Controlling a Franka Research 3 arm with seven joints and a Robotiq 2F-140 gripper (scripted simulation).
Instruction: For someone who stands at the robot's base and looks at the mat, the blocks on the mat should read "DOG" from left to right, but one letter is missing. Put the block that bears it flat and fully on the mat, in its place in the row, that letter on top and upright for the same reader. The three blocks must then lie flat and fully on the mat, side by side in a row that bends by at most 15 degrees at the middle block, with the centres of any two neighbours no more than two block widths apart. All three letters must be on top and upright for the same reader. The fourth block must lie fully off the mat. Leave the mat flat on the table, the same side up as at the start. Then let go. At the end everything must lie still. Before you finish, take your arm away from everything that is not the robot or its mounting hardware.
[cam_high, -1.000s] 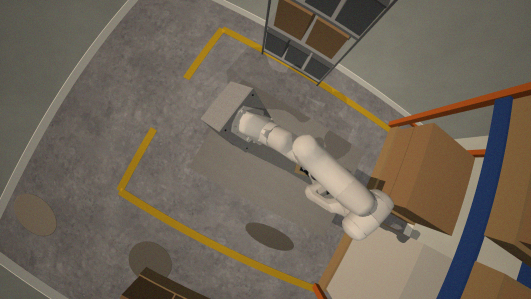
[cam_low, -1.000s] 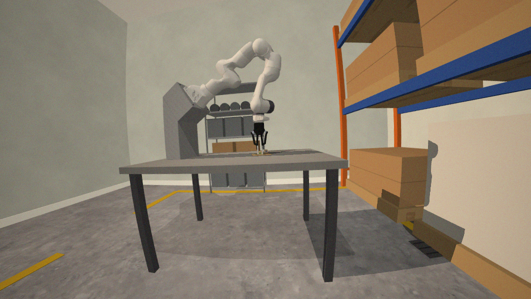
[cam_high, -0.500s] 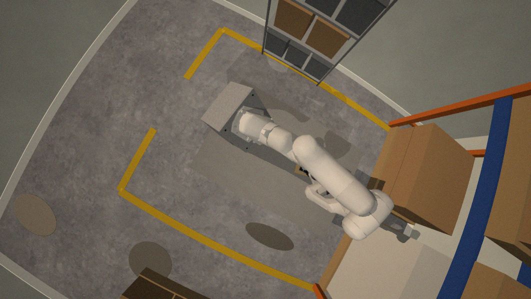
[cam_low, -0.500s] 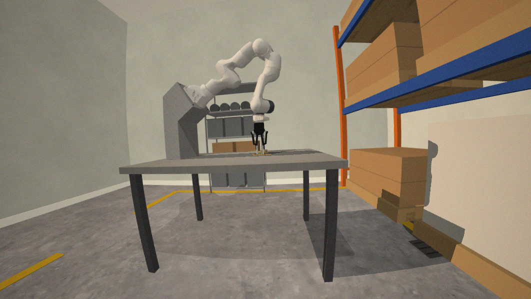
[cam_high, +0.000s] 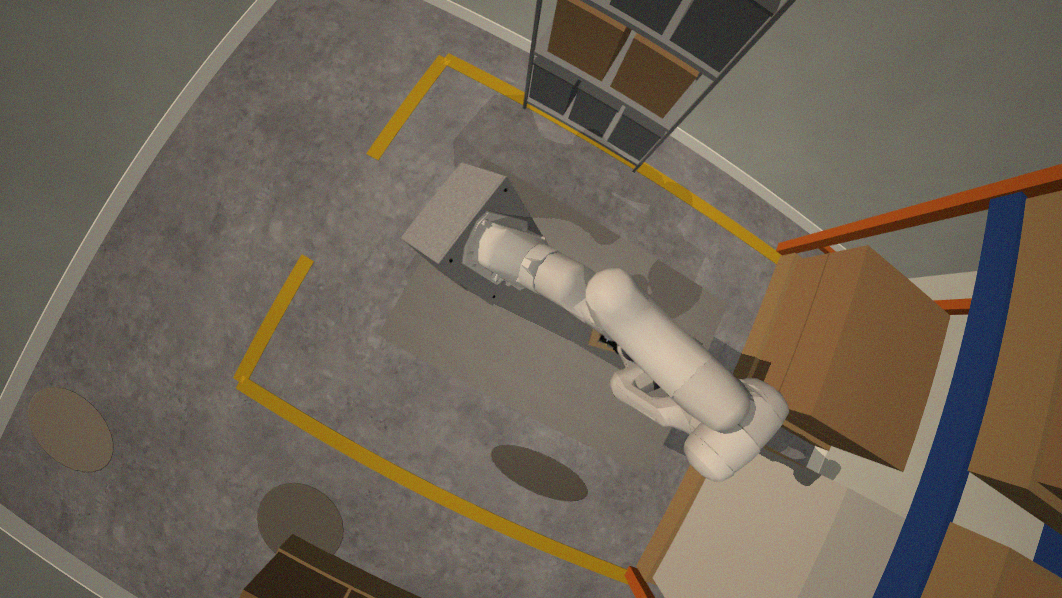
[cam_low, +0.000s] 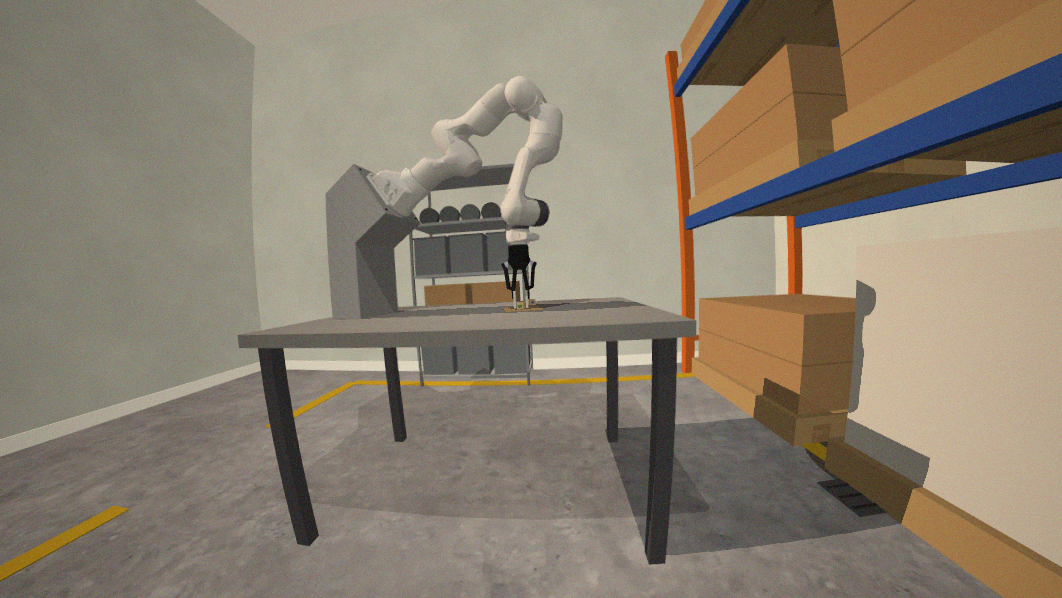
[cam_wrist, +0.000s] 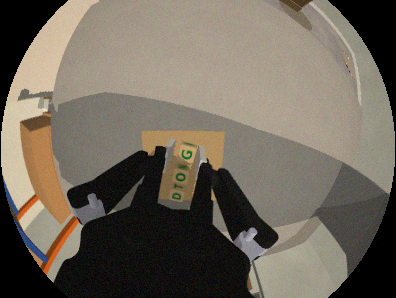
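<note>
Right now my hand is 10 mm short of the mat, 40 mm to the right of it and 40 mm above it.
</note>
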